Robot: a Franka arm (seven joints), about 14 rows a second.
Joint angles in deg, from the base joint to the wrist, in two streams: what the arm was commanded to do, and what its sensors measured. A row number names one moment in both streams.
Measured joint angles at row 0:
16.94, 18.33, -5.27, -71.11, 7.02, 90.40, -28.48
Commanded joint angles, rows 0 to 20:
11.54, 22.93, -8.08, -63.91, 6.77, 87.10, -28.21
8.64, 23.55, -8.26, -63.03, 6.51, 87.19, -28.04
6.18, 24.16, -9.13, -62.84, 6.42, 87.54, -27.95
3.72, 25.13, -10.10, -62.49, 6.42, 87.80, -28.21
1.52, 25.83, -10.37, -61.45, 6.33, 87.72, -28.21
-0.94, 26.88, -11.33, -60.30, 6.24, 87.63, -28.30
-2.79, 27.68, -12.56, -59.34, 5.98, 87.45, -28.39
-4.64, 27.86, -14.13, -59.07, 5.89, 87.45, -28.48
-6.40, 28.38, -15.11, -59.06, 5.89, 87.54, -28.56
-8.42, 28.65, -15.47, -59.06, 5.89, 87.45, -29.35
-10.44, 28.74, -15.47, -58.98, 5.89, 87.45, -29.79
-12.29, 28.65, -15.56, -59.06, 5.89, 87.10, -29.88
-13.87, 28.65, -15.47, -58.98, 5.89, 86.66, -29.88
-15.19, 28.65, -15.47, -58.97, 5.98, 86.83, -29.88
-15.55, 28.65, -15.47, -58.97, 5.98, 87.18, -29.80
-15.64, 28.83, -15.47, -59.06, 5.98, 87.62, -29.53
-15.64, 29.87, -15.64, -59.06, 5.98, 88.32, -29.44
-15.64, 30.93, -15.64, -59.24, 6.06, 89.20, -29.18
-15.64, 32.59, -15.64, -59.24, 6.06, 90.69, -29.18
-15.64, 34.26, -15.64, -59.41, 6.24, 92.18, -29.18
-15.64, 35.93, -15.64, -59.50, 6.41, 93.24, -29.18
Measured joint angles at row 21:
-15.30, 31.29, -15.71, -62.23, 6.06, 91.57, -29.38
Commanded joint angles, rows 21 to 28:
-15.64, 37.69, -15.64, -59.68, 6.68, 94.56, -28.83
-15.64, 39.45, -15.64, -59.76, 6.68, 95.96, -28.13
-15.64, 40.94, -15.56, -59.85, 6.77, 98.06, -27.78
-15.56, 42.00, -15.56, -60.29, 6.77, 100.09, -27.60
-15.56, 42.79, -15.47, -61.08, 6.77, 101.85, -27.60
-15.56, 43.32, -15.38, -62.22, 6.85, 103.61, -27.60
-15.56, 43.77, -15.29, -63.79, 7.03, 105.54, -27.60
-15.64, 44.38, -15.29, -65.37, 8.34, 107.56, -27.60
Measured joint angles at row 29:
-15.30, 44.60, -15.55, -62.96, 6.56, 104.70, -28.23
